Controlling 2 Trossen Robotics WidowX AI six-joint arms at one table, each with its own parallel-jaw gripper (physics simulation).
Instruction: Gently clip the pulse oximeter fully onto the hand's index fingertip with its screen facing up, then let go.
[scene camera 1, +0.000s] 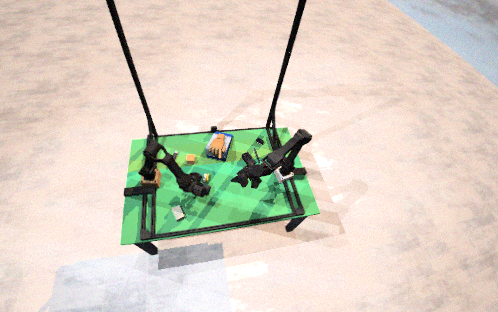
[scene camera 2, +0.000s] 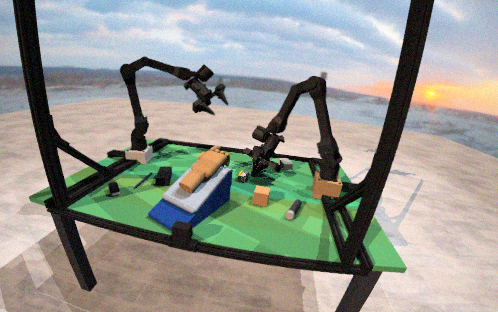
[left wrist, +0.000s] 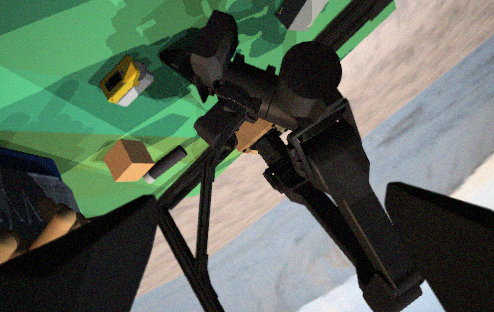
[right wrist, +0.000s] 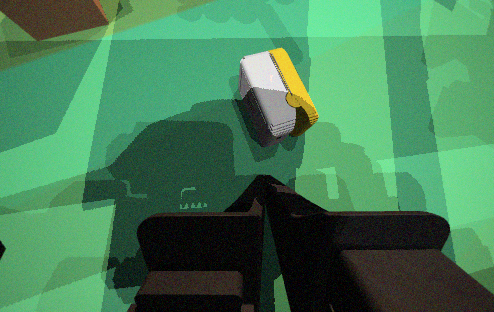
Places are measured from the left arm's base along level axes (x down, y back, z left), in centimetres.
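Pixels of known places: left gripper, between the fingertips: (scene camera 1: 233, 177) (scene camera 2: 221, 109) (left wrist: 271, 200); right gripper, between the fingertips: (scene camera 1: 201, 185) (scene camera 2: 251, 175) (left wrist: 161, 55) (right wrist: 263, 181); left arm's base, origin of its link: (scene camera 1: 284, 171) (scene camera 2: 139, 148); right arm's base, origin of its link: (scene camera 1: 149, 175) (scene camera 2: 328, 177) (left wrist: 265, 139).
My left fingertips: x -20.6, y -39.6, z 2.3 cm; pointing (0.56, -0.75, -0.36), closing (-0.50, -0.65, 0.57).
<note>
Ahead of a thing's pixels: the offset from my left fingertips to its top centre.
The pulse oximeter {dx +23.3, dy -11.1, dz -17.7 cm} (scene camera 1: 206, 177) (scene camera 2: 242, 175) (left wrist: 120, 82) (right wrist: 262, 75), yellow with a dark screen on one half and white-grey on the other, appears to rest on the table on its side, halves close together. The right gripper (right wrist: 265, 177) (scene camera 2: 255, 172) is shut and empty, its tips beside the oximeter with a gap. The left gripper (left wrist: 272, 192) (scene camera 2: 220, 108) is open and empty, high above the table. The tan hand (scene camera 1: 218, 145) (scene camera 2: 202, 170) lies on a sloped blue stand (scene camera 2: 175, 215) with a grey pad; some fingers show in the left wrist view. Its index fingertip carries no clip.
An orange block {dx +21.5, dy -16.8, dz -34.7 cm} (scene camera 1: 190, 158) (scene camera 2: 261, 196) (left wrist: 127, 160) and a dark cylinder {dx +23.8, dy -27.5, dz -40.7 cm} (scene camera 2: 293, 210) (left wrist: 166, 164) lie near the stand. A pale box {dx +23.5, dy -34.0, dz -0.7 cm} (scene camera 1: 178, 213) (scene camera 2: 286, 164) lies beyond the right gripper. A black block {dx +23.0, dy +21.3, dz -21.6 cm} (scene camera 2: 163, 176), a thin pen {dx +25.6, dy +29.3, dz -24.3 cm} (scene camera 2: 143, 180) and a small dark object {dx +23.3, dy +36.4, dz -34.3 cm} (scene camera 2: 114, 189) lie left of the stand in scene camera 2.
</note>
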